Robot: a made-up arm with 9 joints. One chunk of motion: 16 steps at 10 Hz.
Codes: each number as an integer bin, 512 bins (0 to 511) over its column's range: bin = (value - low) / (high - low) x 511, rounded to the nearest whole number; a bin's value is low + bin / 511 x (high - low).
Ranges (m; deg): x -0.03..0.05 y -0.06..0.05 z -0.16..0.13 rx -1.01..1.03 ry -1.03..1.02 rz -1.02..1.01
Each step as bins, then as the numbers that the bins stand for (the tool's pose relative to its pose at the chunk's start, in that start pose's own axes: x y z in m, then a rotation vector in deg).
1 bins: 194 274 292 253 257 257
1 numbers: 0.0004 -0.0010 0.0057 0.00 0.00 0.00
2 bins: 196 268 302 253 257 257
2 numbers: 0.0007 -0.0023 0.0114 0.00 0.00 0.00
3 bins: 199 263 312 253 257 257
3 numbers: 0.0012 -0.0034 0.0171 0.00 0.00 0.00
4 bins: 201 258 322 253 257 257
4 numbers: 0.0015 -0.0045 0.0227 0.00 0.00 0.00
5 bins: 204 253 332 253 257 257
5 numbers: 0.0019 -0.0055 0.0284 0.00 0.00 0.00
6 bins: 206 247 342 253 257 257
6 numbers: 0.0023 -0.0068 0.0341 0.00 0.00 0.00
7 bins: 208 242 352 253 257 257
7 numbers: 0.0026 -0.0079 0.0398 0.00 0.00 0.00
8 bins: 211 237 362 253 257 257
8 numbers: 0.0030 -0.0090 0.0454 0.00 0.00 0.00
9 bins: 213 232 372 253 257 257
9 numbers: 0.0033 -0.0101 0.0511 0.00 0.00 0.00
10 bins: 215 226 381 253 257 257
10 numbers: 0.0037 -0.0114 0.0562 0.00 0.00 0.00
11 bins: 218 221 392 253 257 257
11 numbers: 0.0041 -0.0124 0.0625 0.00 0.00 0.00
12 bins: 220 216 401 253 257 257
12 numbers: 0.0044 -0.0135 0.0676 0.00 0.00 0.00
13 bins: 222 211 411 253 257 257
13 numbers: 0.0048 -0.0146 0.0732 0.00 0.00 0.00
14 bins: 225 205 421 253 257 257
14 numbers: 0.0052 -0.0159 0.0789 0.00 0.00 0.00
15 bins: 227 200 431 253 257 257
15 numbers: 0.0055 -0.0169 0.0846 0.00 0.00 0.00
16 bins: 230 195 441 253 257 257
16 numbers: 0.0060 -0.0180 0.0903 0.00 0.00 0.00
